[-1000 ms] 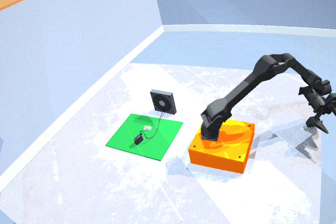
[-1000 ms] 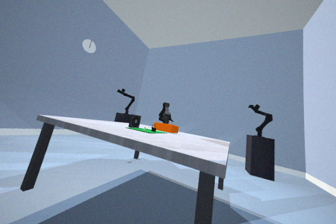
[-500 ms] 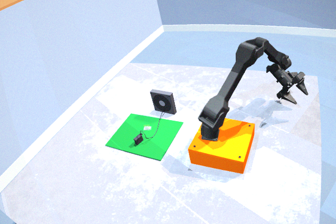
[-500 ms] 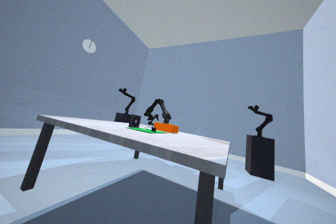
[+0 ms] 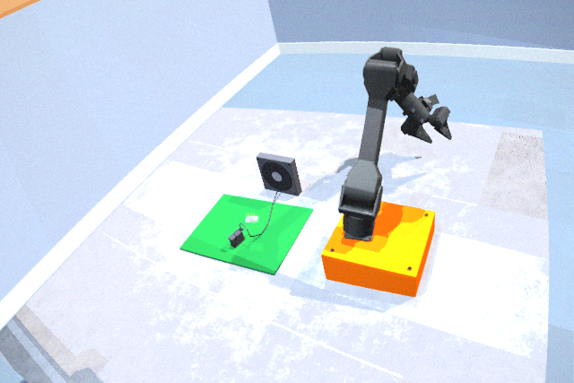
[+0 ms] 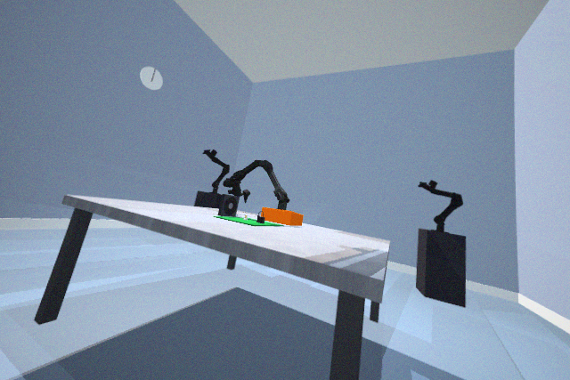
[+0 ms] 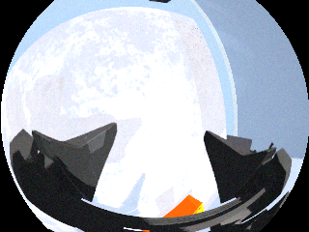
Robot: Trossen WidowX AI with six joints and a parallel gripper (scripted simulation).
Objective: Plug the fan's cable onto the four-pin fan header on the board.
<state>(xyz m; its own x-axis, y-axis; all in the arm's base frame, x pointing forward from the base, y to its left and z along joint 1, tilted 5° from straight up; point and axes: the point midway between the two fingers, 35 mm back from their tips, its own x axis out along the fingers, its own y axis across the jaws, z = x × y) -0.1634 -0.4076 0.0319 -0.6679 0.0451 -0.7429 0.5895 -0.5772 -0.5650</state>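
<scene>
My gripper tip is 52 cm short of the black plug, 41 cm to the right of it and 4 cm above it. Also, from my gripper tip: green board: 52 cm ahead, 36 cm to the left, 7 cm below; then dark square fan: 47 cm ahead, 19 cm to the left.
</scene>
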